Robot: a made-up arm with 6 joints.
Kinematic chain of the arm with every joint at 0, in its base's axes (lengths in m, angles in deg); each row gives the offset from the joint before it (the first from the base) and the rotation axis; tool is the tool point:
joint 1: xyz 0 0 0.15 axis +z
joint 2: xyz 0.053 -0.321 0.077 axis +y
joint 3: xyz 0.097 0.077 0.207 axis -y
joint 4: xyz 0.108 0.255 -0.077 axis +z
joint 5: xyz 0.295 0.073 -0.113 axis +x
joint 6: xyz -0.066 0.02 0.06 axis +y
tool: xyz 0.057 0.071 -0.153
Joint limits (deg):
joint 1: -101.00..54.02
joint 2: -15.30..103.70
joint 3: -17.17..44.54
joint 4: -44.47..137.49
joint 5: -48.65..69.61
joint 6: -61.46..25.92
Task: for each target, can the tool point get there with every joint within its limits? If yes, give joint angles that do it. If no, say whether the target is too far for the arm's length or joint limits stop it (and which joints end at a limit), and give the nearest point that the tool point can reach.
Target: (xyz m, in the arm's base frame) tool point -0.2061 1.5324 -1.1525
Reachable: no: too far | nearest point 0.0565 0.5347 -0.3073 | short by 1.334 m
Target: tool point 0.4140 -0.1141 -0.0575
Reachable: yes | joints -48.29 39.03 -9.07 3.13 51.82 10.26
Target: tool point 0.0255 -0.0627 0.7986
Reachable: no: joint limits stop it (at a limit: joint 1, joint 3, joint 4, joint 6) | nearest point 0.1374 -0.0825 0.4958 | short by 0.323 m
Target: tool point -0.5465 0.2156 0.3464
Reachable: no: joint limits stop it (at a limit: joint 1, joint 2, joint 3, joint 6) | nearest point -0.3165 0.1968 0.3045 | short by 0.235 m
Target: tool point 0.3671 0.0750 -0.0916
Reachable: yes | joints -30.31 50.06 20.79 50.38 -34.28 18.09
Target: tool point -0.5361 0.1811 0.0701
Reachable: no: joint limits stop it (at a limit: joint 1, joint 2, joint 3, joint 5) | nearest point -0.3833 0.1841 0.0441 | short by 0.155 m
